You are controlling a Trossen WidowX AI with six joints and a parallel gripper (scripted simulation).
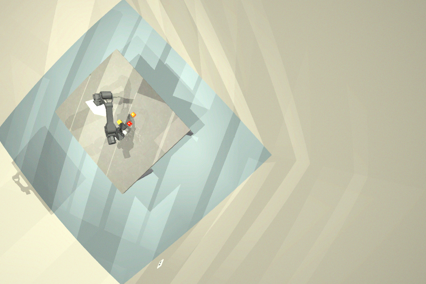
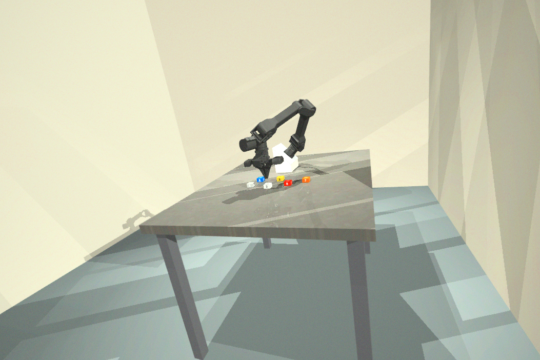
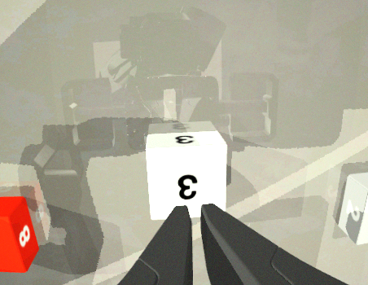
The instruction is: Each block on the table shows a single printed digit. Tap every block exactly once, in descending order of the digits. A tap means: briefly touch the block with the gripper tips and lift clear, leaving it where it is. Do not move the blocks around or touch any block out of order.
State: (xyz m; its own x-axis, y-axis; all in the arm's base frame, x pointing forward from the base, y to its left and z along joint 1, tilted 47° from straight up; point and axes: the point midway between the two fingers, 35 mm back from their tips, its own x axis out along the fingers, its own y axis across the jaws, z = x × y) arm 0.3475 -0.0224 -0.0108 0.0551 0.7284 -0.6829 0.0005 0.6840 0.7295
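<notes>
Right now my gripper tip is 4 cm above the white block. From my gripper tip the other things lie so: blue block 11 cm behind, 8 cm to the right, 4 cm below; then yellow block 11 cm behind, 3 cm to the left, 4 cm below; then red block 3 cm behind, 10 cm to the left, 4 cm below.
</notes>
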